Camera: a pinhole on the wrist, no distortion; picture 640 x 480 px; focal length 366.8 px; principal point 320.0 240.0 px. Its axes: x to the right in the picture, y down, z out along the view. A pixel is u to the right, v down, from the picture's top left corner.
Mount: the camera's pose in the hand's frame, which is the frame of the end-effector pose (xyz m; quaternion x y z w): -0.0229 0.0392 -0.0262 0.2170 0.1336 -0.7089 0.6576
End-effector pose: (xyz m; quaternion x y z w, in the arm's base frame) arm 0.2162 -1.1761 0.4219 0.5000 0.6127 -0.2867 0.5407
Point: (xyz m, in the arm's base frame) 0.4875 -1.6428 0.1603
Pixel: 100 391
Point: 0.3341 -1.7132 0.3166
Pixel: 215 265
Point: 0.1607 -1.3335 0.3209
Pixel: 416 406
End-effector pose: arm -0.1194 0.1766 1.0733 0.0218 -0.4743 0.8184 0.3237
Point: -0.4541 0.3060 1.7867
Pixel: outside the picture
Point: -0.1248 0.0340 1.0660
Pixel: 69 126
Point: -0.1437 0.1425 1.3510
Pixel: 440 455
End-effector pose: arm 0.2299 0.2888 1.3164 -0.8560 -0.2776 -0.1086 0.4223
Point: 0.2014 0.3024 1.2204
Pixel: 125 132
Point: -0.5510 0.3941 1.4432
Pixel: outside the picture
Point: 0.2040 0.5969 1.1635
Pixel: 230 343
